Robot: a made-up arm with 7 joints. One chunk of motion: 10 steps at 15 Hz.
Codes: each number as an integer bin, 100 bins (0 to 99) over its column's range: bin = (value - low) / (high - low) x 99, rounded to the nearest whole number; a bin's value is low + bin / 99 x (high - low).
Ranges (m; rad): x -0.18..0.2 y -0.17..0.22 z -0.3..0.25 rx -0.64..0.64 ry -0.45..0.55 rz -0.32..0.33
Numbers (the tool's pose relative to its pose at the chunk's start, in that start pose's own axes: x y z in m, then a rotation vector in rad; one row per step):
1: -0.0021 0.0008 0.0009 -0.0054 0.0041 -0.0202
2: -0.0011 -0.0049 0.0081 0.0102 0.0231 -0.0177
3: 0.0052 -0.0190 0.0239 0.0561 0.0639 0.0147
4: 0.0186 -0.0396 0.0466 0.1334 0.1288 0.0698
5: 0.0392 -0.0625 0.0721 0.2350 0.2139 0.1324
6: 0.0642 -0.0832 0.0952 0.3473 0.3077 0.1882
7: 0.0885 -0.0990 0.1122 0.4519 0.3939 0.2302
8: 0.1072 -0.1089 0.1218 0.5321 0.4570 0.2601
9: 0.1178 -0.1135 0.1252 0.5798 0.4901 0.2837
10: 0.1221 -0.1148 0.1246 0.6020 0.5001 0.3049
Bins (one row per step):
1: 46 43 54 49 45 46
2: 47 42 55 50 47 46
3: 48 38 58 54 51 51
4: 52 33 62 60 57 59
5: 57 27 67 68 66 69
6: 64 22 71 76 75 77
7: 70 18 74 84 84 84
8: 75 16 76 91 90 88
9: 78 14 77 94 93 92
10: 79 14 76 96 94 95

